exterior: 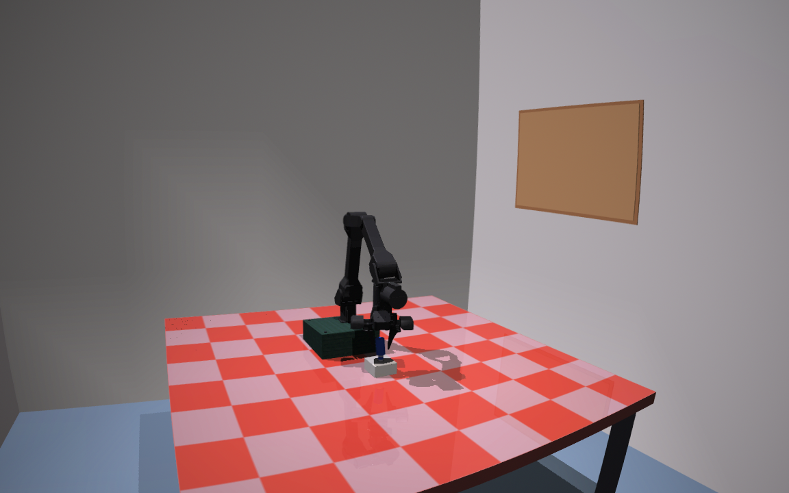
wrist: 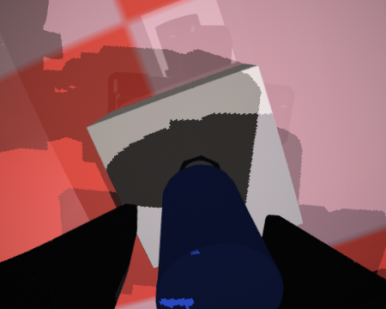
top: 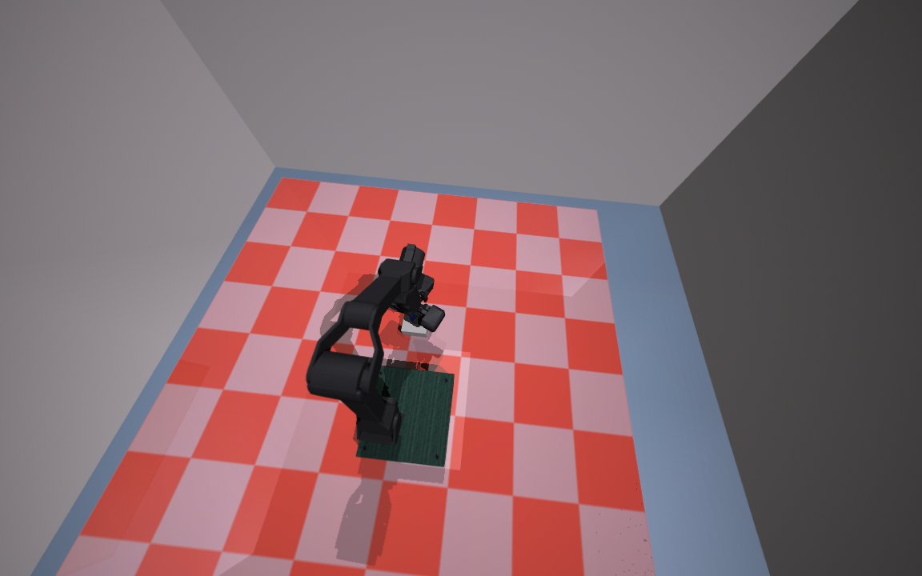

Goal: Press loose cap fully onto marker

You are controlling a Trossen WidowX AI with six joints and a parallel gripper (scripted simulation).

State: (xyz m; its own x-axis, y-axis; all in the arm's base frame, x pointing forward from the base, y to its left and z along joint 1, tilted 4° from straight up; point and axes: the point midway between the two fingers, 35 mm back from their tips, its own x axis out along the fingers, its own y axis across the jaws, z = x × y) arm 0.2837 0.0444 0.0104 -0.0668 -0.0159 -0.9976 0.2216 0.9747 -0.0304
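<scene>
My gripper tip is 10 mm below the blue cap. Round my gripper tip: holder block (60 mm below).
</scene>
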